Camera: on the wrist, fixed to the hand. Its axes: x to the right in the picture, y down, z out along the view.
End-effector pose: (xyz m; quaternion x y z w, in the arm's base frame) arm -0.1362 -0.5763 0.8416 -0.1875 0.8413 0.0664 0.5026
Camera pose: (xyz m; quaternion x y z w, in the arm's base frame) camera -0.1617 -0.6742 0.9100 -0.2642 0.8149 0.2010 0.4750
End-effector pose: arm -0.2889 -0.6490 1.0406 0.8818 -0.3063 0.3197 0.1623
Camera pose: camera -0.2874 -0.5330 1.0788 0.8481 -0.3548 0.2580 0.2971
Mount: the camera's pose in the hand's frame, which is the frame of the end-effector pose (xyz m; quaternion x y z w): -0.0244 -0.0856 -0.0836 -0.1587 -0.0102 0.0000 0.9873
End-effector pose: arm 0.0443 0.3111 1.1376 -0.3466 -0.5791 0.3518 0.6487
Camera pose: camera 0.1302 0.2428 1.1911 -0.4415 -0.6342 0.2589 0.5795
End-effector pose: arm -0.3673 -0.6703 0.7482 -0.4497 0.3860 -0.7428 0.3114
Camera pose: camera -0.4433 -0.5825 0.7860 -0.5010 0.4958 -0.6675 0.2400
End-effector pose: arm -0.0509 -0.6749 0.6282 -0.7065 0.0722 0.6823 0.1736
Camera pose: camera 0.0552 -0.6274 0.6656 -0.7181 -0.0388 0.6923 0.0600
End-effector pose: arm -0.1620 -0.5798 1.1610 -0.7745 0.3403 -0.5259 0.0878
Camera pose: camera -0.2031 -0.4817 1.2209 0.7840 -0.4185 0.4573 0.0328
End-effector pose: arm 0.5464 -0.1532 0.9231 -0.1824 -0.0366 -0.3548 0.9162
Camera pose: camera 0.4662 -0.2261 0.8669 -0.3291 0.0108 -0.3542 0.8753
